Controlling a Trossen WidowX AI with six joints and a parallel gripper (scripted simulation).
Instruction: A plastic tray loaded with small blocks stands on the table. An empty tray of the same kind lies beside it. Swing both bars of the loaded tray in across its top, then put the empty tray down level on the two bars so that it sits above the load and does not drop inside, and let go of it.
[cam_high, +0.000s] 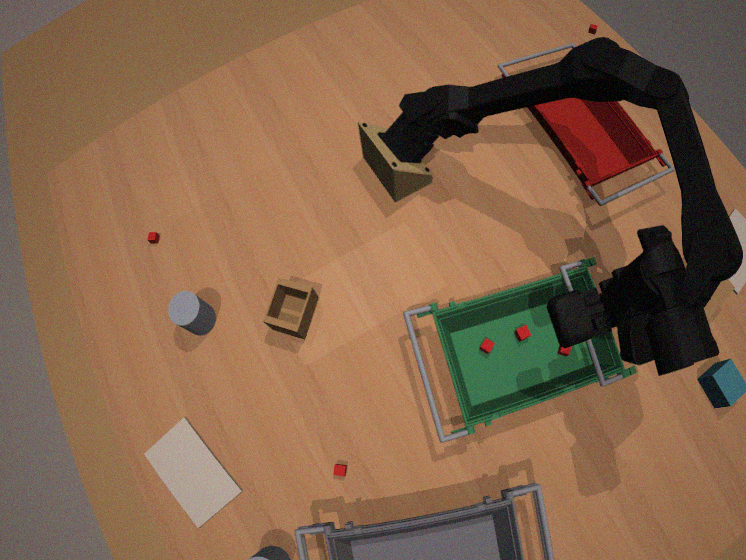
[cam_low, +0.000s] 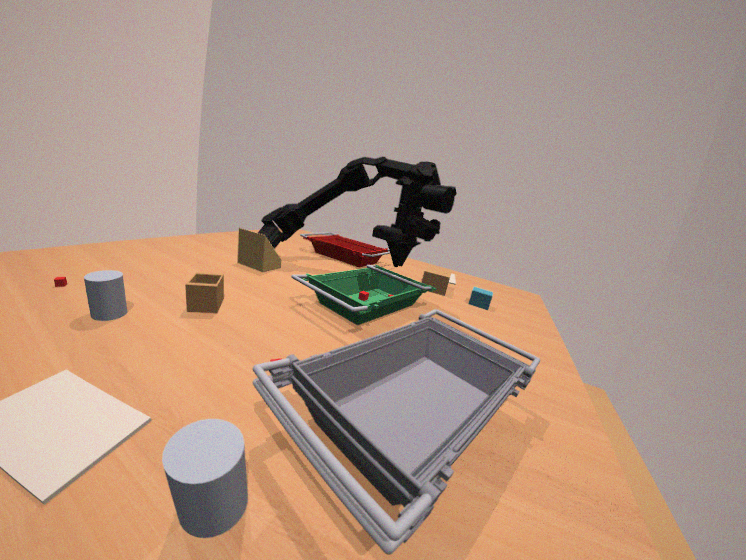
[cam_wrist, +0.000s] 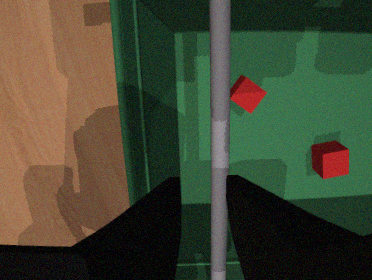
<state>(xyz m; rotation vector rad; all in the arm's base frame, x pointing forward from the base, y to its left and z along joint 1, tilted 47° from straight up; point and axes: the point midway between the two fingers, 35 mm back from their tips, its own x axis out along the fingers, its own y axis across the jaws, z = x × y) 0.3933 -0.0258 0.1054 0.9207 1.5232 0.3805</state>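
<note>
Now: gripper tip 280 mm past the red tray, 270 mm to the right of it and 40 mm above it. From my gripper tip the other things lie so: box (280 mm behind, 340 mm to the right, 70 mm below); then tan block (90 mm ahead, 210 mm to the left, 60 mm below); then teal cube (230 mm ahead, 160 mm to the left, 70 mm below).
</note>
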